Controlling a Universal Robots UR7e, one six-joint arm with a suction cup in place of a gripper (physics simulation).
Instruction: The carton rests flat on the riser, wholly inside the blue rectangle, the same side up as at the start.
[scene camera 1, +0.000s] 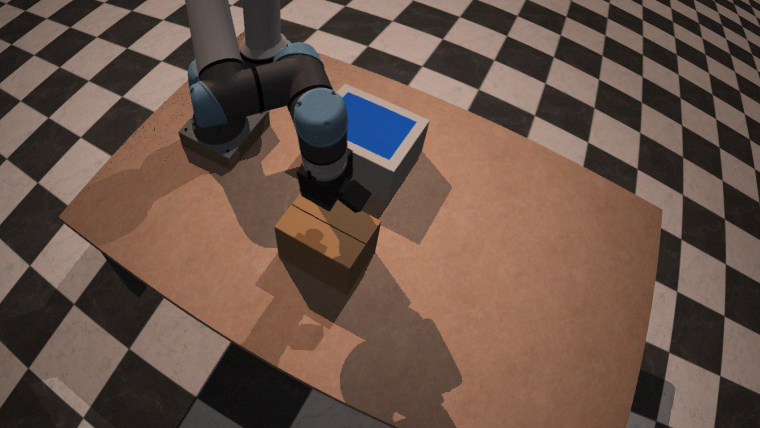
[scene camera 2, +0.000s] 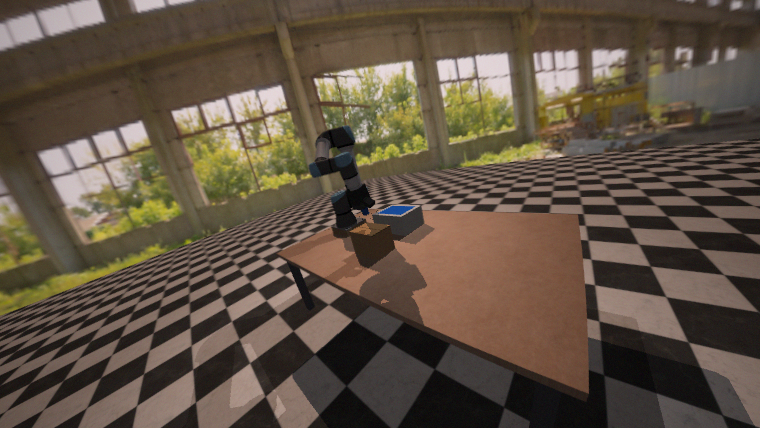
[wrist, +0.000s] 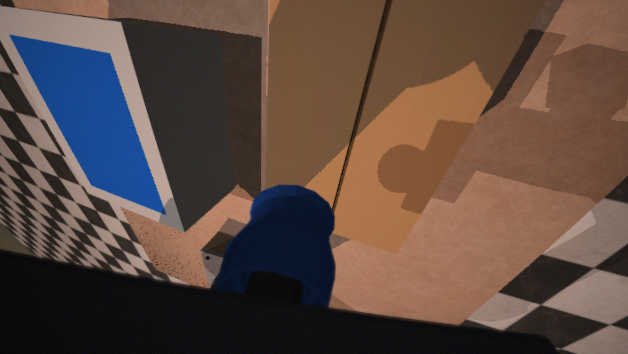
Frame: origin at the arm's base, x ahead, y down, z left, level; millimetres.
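Seen in the pictures: end effector, tool point: (scene camera 2: 366, 213) (wrist: 291, 221); arm's base, origin of the base link: (scene camera 2: 346, 223).
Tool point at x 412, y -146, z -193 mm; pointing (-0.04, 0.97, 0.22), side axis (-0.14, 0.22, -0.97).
Pixels of each thing's top centre, then the offset from my tool point to it. Level surfaces: height alone.
- brown carton, middle of its top: (wrist: 351, 144) (scene camera 1: 327, 223) (scene camera 2: 369, 228) dx +7, dy +76, dz -14 mm
- grey riser, middle of its top: (wrist: 97, 137) (scene camera 1: 367, 123) (scene camera 2: 396, 209) dx -28, dy +86, dz +295 mm
- blue rectangle, middle of its top: (wrist: 97, 137) (scene camera 1: 367, 123) (scene camera 2: 396, 209) dx -28, dy +86, dz +295 mm
- table, its level: dy +206 mm
The brown carton (scene camera 1: 329, 239) (scene camera 2: 371, 240) (wrist: 395, 175) rests flat on the table, seam side up, just in front of the grey riser (scene camera 1: 383, 178) (scene camera 2: 406, 222) (wrist: 188, 123). The blue rectangle (scene camera 1: 377, 125) (scene camera 2: 397, 210) (wrist: 91, 119) on top of the riser is bare. My suction cup (wrist: 285, 237) (scene camera 1: 325, 200) hangs a little above the carton's back edge, near the seam, and holds nothing. In scene camera 1 the wrist hides most of the cup.
The arm's base (scene camera 1: 223, 143) is bolted to the table (scene camera 1: 531, 239) (scene camera 2: 505, 276) at the back left, close to the riser. The table's front edge runs near the carton. Checkered floor lies all around.
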